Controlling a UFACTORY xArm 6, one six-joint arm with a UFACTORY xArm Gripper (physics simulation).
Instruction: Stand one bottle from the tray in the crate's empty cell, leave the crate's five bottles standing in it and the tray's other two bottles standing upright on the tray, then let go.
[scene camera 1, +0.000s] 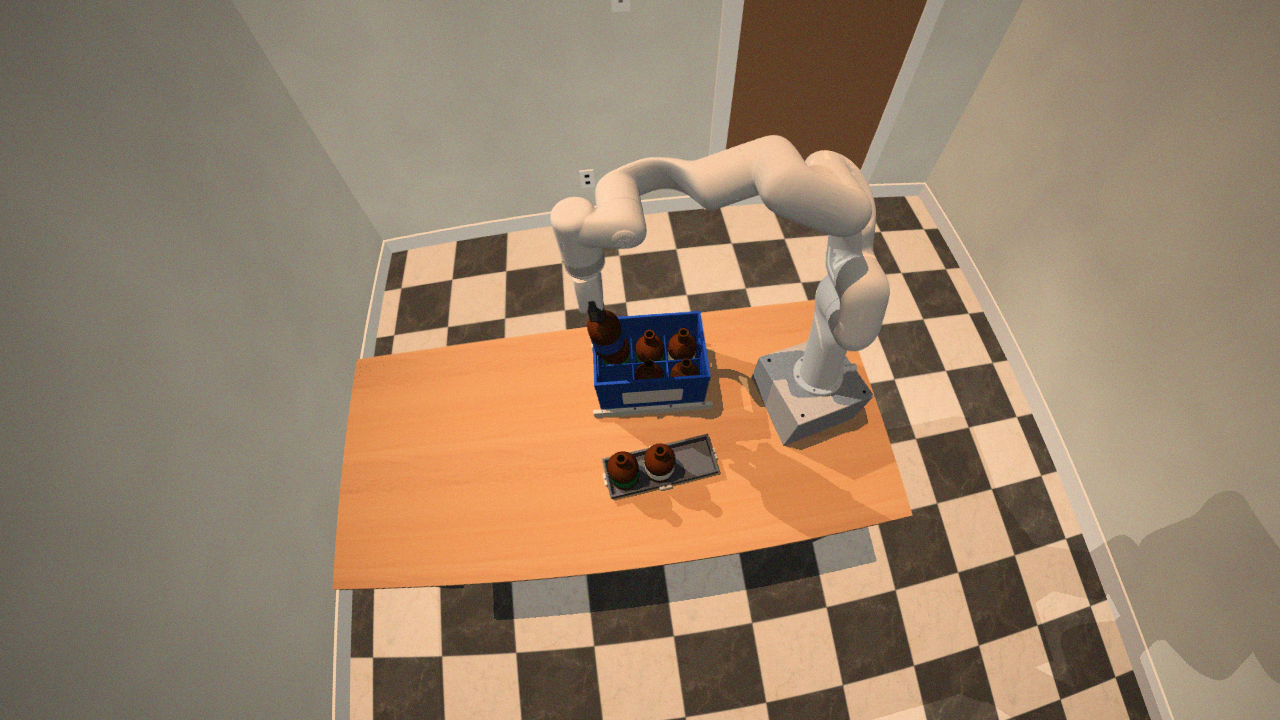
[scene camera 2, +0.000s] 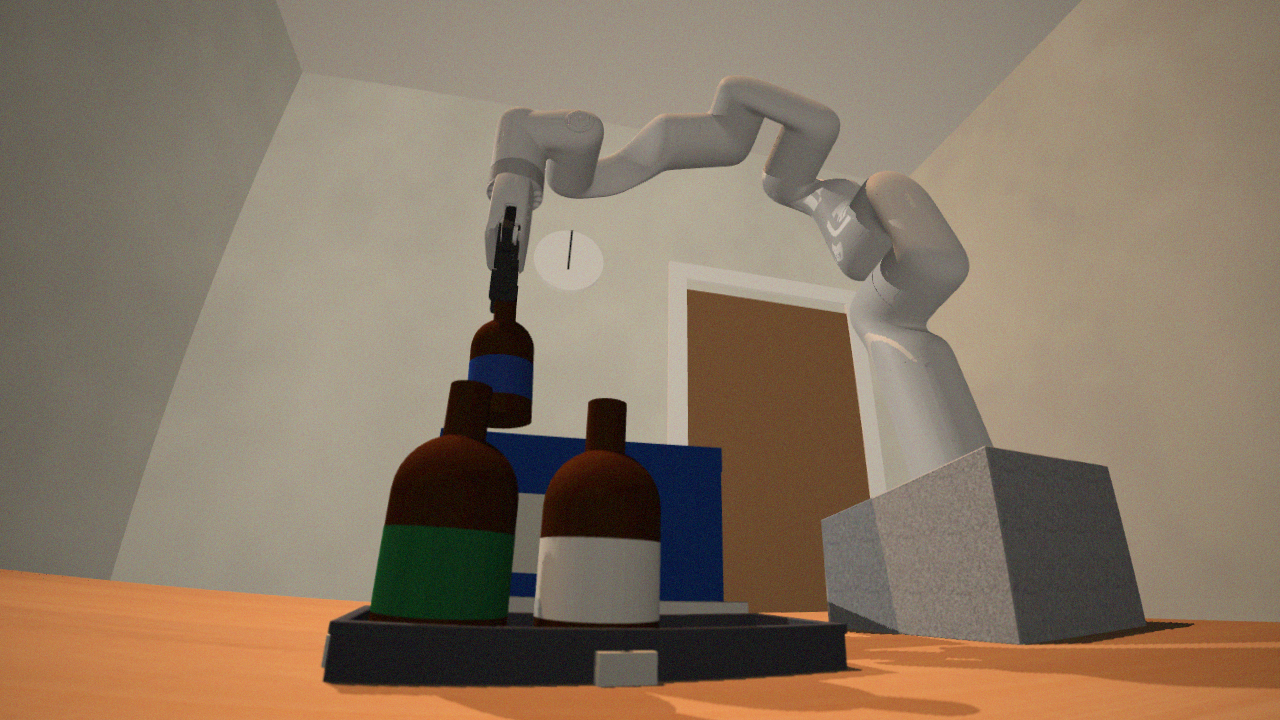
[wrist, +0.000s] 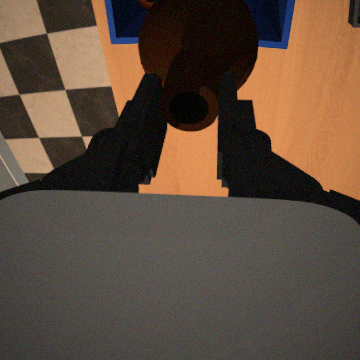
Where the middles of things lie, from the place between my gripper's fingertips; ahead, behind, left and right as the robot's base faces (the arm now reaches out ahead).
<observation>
Right now my hand is 10 mm past the brown bottle (scene camera 1: 607, 338) and 70 mm above it. From my hand the other things lie so: pale strip (scene camera 2: 666, 607) 100 mm behind, 100 mm to the left, 340 mm below.
</observation>
